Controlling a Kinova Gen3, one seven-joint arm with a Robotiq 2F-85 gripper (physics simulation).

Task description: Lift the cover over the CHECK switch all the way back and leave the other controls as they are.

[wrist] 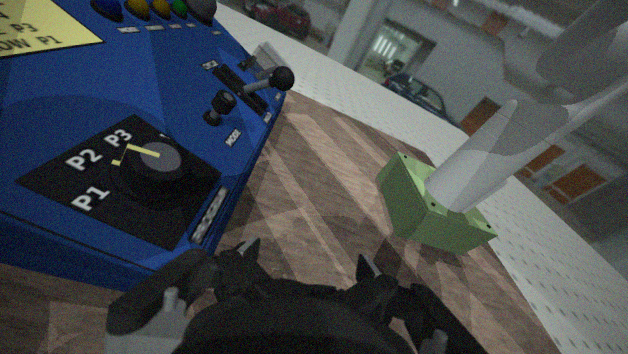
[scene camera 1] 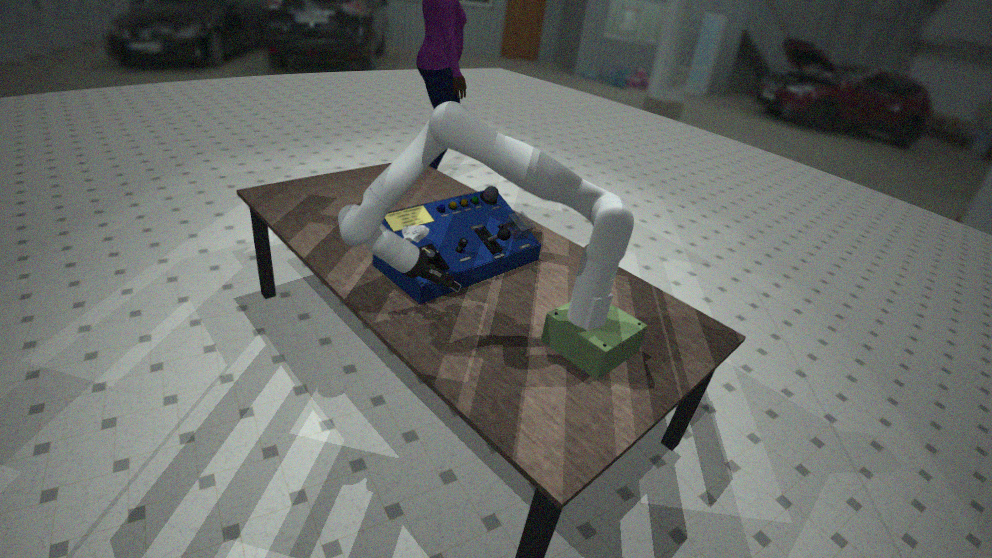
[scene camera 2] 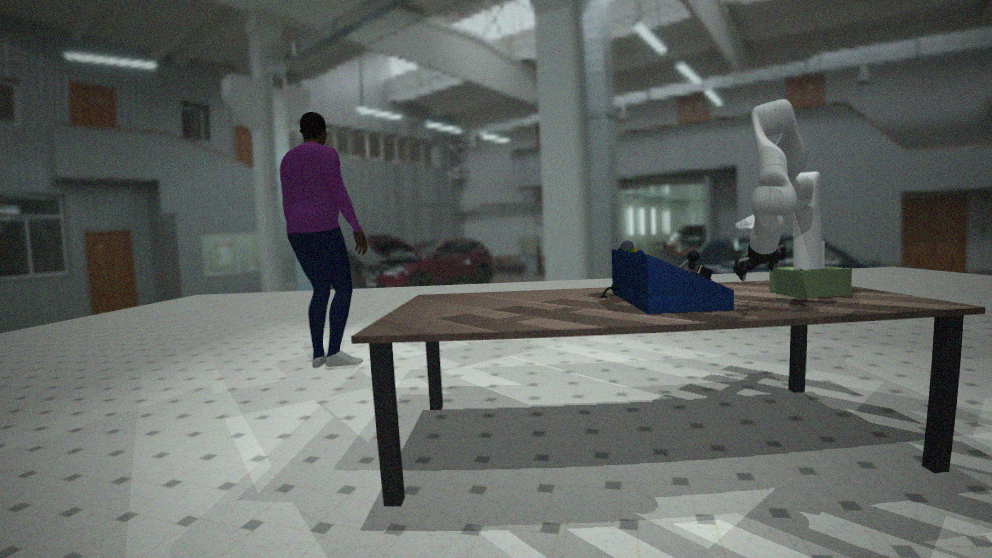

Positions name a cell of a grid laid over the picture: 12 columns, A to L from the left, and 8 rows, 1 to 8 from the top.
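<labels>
Gripper: scene camera 1 (F5), scene camera 2 (J4), the wrist view (F6).
</labels>
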